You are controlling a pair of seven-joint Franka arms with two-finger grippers.
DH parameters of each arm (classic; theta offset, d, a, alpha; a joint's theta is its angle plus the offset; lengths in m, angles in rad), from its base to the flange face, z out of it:
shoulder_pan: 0 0.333 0 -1.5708
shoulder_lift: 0 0 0 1.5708
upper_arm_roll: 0 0.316 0.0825 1.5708
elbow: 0 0 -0.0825 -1.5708
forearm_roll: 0 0.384 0 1.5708
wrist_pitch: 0 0 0.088 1.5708
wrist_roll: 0 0.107 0 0
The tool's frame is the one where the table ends.
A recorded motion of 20 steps. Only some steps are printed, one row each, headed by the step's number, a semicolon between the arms.
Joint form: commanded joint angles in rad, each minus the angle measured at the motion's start. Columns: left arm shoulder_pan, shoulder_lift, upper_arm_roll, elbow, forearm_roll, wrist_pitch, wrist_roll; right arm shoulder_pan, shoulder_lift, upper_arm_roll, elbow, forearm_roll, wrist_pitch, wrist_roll.
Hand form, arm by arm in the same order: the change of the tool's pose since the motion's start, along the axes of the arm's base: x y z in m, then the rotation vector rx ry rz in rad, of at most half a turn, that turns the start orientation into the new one. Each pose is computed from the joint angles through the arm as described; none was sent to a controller.
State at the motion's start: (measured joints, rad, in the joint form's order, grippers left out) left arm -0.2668 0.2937 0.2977 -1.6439 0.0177 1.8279 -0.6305; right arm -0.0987 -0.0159 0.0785 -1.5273 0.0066 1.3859 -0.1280
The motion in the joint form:
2: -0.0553 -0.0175 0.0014 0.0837 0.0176 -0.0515 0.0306; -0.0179 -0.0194 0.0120 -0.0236 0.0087 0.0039 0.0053
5: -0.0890 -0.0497 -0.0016 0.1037 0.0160 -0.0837 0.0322; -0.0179 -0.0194 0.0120 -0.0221 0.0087 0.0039 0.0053
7: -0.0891 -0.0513 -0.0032 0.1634 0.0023 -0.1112 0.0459; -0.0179 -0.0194 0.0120 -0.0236 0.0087 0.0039 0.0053
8: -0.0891 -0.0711 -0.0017 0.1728 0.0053 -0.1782 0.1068; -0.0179 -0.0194 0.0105 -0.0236 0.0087 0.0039 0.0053
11: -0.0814 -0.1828 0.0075 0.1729 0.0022 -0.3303 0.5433; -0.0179 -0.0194 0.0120 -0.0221 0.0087 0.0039 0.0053
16: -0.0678 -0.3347 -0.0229 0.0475 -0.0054 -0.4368 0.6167; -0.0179 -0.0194 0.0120 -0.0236 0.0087 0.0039 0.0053
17: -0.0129 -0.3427 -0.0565 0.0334 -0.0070 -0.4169 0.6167; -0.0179 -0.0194 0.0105 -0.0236 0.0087 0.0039 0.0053
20: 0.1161 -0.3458 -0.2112 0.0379 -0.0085 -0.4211 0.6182; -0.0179 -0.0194 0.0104 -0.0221 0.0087 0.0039 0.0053
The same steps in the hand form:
2: 0.0037 -0.0350 0.0461 0.0101 -0.0454 -0.0909; -0.0058 -0.0014 -0.0002 0.0061 0.0003 -0.0108
5: -0.0041 -0.0567 0.0725 -0.0021 -0.0640 -0.1264; -0.0057 -0.0014 0.0005 0.0061 -0.0012 -0.0107
7: -0.0021 -0.0607 0.0994 -0.0171 -0.0964 -0.1403; -0.0058 -0.0014 -0.0002 0.0061 0.0003 -0.0108
8: -0.0126 -0.0575 0.1102 -0.0229 -0.0523 -0.1941; -0.0058 -0.0022 -0.0002 0.0061 0.0003 -0.0122
11: -0.0547 -0.0368 0.1626 -0.0952 0.0251 -0.5986; -0.0057 -0.0014 0.0005 0.0061 -0.0012 -0.0107
16: -0.1117 -0.0307 0.1774 -0.1767 0.1016 -0.6802; -0.0058 -0.0014 -0.0002 0.0061 0.0003 -0.0108
17: -0.1117 -0.0196 0.1766 -0.1756 0.0855 -0.6604; -0.0058 -0.0022 -0.0002 0.0061 0.0003 -0.0122
20: -0.1140 -0.0351 0.1806 -0.1681 0.0850 -0.6874; -0.0058 -0.0022 0.0005 0.0061 -0.0012 -0.0123

